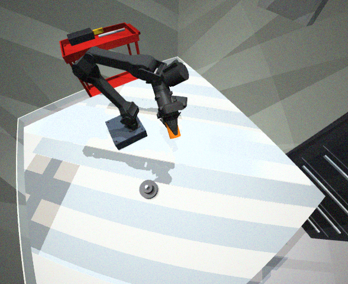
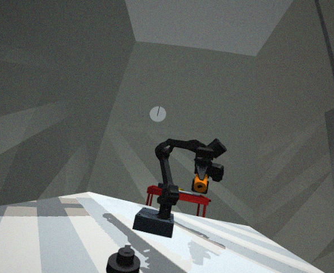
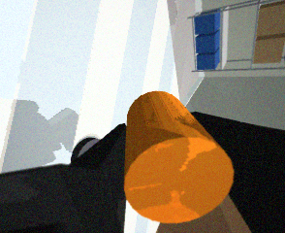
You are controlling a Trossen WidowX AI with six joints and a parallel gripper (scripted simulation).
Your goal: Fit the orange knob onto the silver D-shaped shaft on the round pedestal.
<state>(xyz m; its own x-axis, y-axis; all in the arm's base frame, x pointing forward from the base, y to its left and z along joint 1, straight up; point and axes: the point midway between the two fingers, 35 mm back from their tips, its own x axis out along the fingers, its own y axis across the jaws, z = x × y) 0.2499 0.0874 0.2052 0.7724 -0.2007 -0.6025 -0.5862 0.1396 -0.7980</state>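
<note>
The orange knob is 3 cm behind my gripper tip, 2 cm above it and 1 cm to the left of it. The rest, counted from my gripper tip: round dark pedestal 21 cm below, 18 cm to the right, 5 cm ahead.
</note>
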